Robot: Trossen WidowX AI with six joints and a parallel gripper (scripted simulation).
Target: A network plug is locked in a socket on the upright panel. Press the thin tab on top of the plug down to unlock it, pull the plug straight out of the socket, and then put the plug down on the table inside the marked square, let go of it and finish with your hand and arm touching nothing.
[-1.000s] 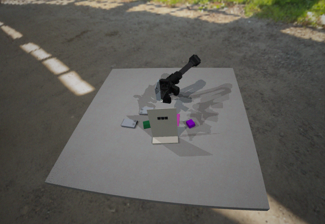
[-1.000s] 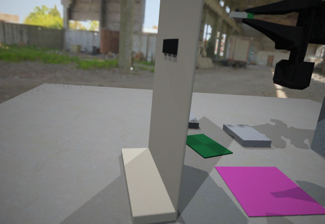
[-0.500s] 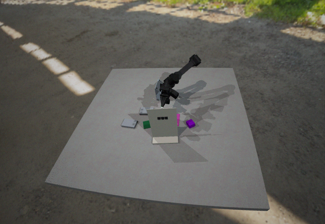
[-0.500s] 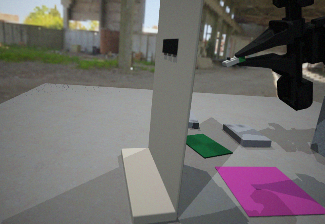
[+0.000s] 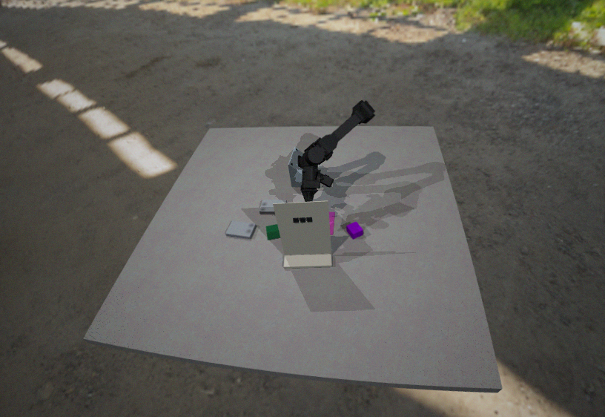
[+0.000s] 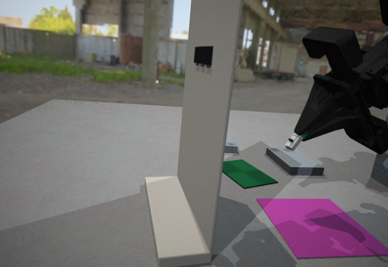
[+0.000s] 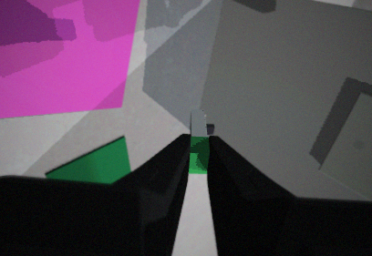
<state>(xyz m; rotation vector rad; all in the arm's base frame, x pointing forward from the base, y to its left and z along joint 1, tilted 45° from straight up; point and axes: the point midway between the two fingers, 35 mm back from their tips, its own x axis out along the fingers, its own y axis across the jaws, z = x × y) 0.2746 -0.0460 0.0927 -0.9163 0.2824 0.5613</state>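
My gripper tip is 110 mm above the magenta square, 30 mm to the right of it and 30 mm past it. From my gripper tip the other things lie so: network plug (10 mm ahead); upright panel (140 mm ahead, 10 mm to the right, 10 mm above).
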